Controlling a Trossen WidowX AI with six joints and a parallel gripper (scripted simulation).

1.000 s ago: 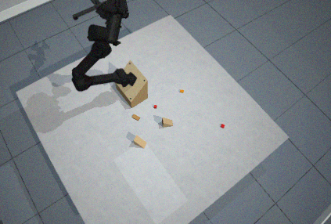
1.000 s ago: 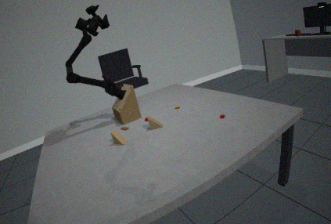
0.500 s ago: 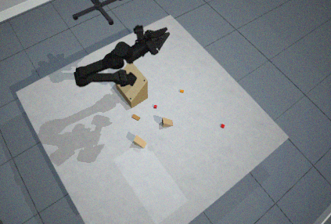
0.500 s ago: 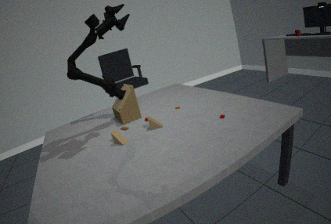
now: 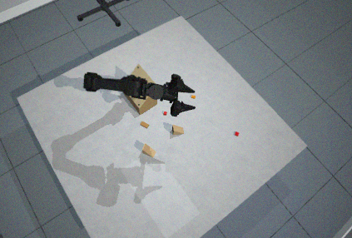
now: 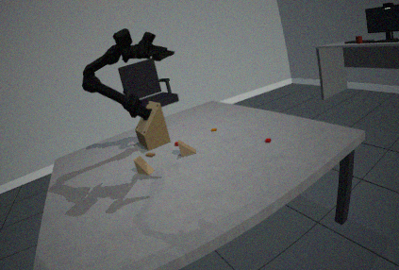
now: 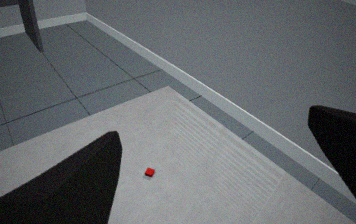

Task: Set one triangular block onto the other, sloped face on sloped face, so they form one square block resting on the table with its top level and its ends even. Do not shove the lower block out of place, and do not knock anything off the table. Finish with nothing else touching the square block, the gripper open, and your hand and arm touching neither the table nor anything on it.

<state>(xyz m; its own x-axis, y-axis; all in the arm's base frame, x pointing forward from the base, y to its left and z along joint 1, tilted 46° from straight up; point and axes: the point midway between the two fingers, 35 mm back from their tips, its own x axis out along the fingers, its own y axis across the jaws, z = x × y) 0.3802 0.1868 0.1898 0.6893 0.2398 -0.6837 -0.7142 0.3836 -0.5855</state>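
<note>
My gripper tip is now 430 mm above the triangular wooden block, 220 mm to the left of it and 90 mm past it. Round my gripper tip: orange bit: 450 mm below, 230 mm to the left, 170 mm behind; then tan piece: 450 mm below, 220 mm behind, 120 mm to the right.
</note>
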